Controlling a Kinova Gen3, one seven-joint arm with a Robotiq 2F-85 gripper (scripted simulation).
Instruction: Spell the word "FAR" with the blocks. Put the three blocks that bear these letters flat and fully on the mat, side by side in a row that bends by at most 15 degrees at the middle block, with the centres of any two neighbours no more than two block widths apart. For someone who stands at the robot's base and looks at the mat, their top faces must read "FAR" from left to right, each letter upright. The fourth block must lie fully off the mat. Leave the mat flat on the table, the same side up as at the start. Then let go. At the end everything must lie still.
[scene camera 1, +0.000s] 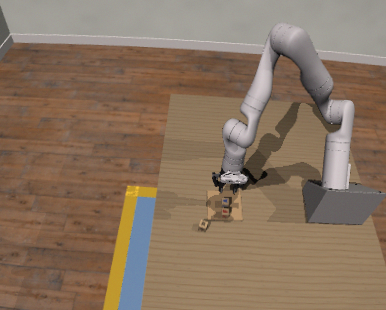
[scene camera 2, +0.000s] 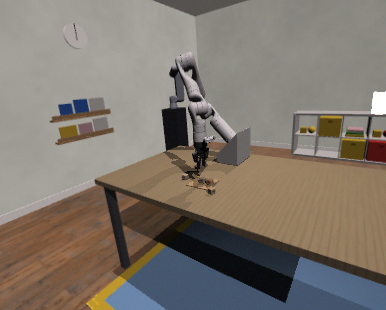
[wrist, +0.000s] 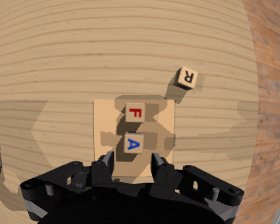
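A tan mat (wrist: 109, 114) lies 0.25 m from the lens, while my own gripper (wrist: 132, 160) is 0.17 m from the lens.
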